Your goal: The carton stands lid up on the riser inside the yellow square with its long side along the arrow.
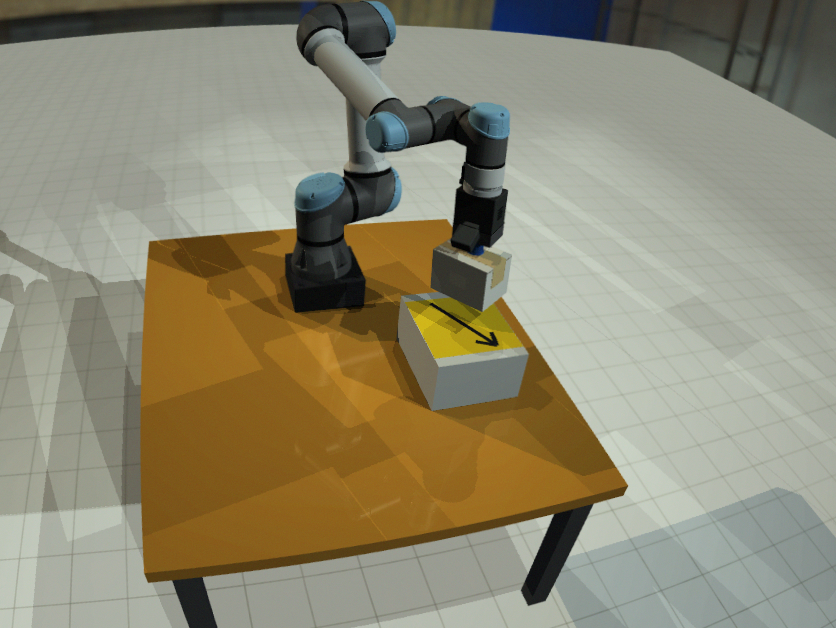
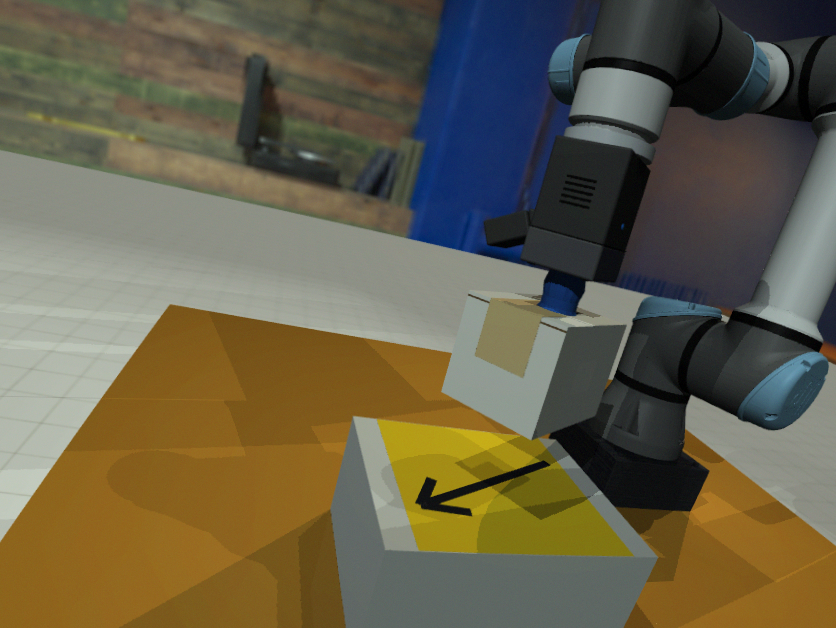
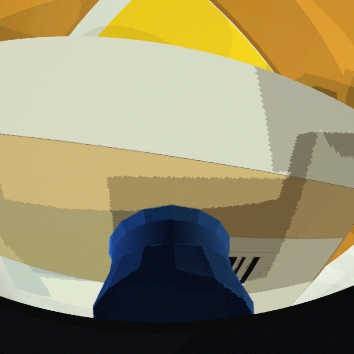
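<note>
The white carton (image 1: 459,277) (image 2: 500,378) (image 3: 125,100) hangs level and lid up, with tan tape across its top and down one end. My suction gripper (image 1: 478,250) (image 2: 561,304) (image 3: 170,240) is shut on the lid by its blue cup. The carton is raised near the robot-side end of the grey-white riser (image 1: 479,381) (image 2: 493,588); the exact gap is hard to tell. The yellow square (image 1: 439,337) (image 2: 439,446) (image 3: 170,25) covers most of the riser's top. Its black arrow (image 1: 466,325) (image 2: 486,482) points away from the robot base. The carton's long side runs roughly along the arrow.
The orange-brown table (image 1: 270,473) (image 2: 135,405) (image 3: 300,30) carries the riser near one side edge. The dark robot base (image 1: 327,290) (image 2: 648,483) stands on the table behind the riser. Arm shadows fall across the table and riser.
</note>
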